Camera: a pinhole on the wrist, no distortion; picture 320 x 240 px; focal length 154.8 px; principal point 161.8 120.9 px. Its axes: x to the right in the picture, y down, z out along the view. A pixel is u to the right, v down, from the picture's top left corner.
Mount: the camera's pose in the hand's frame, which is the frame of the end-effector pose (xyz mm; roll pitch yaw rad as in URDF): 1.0 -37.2 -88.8 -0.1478 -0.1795 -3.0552
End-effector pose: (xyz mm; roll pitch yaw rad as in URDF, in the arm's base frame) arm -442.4 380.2 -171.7 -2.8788 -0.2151 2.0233
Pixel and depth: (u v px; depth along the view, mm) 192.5 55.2 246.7
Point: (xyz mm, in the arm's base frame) -471.3 400.9 -345.9
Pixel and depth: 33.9 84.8 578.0
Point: -767.0 939.0 -450.2
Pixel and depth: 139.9 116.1 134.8
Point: -515.9 399.3 -187.0
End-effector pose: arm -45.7 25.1 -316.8 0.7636 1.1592 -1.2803
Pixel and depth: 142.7 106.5 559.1
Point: -285.9 -394.1 -358.1
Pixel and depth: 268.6 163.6 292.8
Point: -316.5 -36.8 -175.3
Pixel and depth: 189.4 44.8 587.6
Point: -162.2 -489.2 -107.6
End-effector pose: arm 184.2 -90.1 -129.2 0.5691 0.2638 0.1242
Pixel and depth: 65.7 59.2 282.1
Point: 444.7 -106.5 -20.6
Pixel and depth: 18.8 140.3 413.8
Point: 685.8 -250.5 -112.1
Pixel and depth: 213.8 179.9 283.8
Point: 200.1 -351.4 -65.8
